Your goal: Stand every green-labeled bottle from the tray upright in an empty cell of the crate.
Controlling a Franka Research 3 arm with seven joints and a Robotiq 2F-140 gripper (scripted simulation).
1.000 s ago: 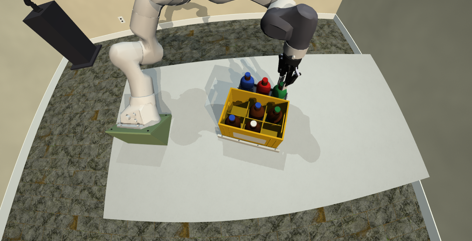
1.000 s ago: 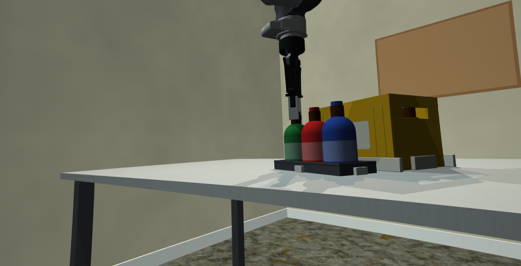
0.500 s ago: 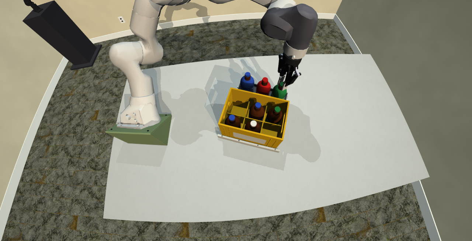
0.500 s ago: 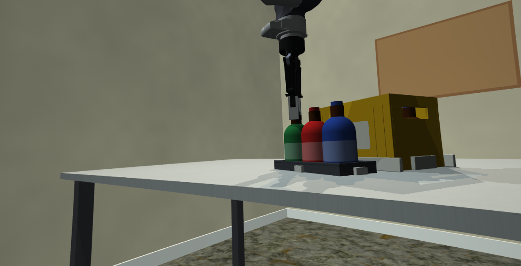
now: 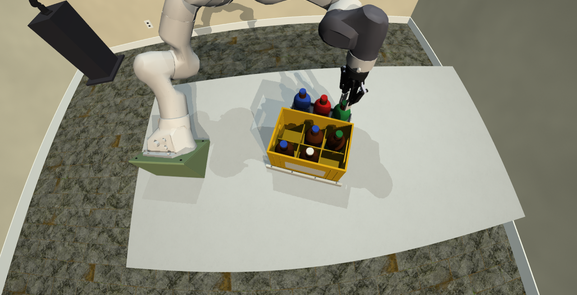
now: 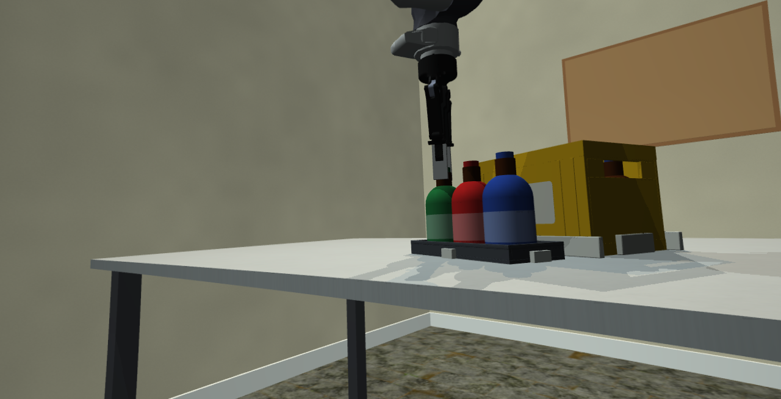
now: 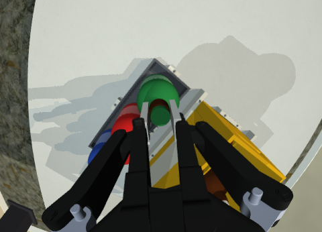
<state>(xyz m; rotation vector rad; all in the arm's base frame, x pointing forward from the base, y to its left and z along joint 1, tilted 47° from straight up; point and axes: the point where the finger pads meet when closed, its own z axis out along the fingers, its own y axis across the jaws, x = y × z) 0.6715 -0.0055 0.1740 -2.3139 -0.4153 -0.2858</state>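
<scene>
Right now my hand is 9 cm above the green-labeled bottle. The rest, counted from my hand: blue-labeled bottle 16 cm behind, 7 cm to the left, 9 cm below; red bottle 8 cm behind, 3 cm to the left, 9 cm below; dark tray 8 cm behind, 3 cm to the left, 16 cm below.
</scene>
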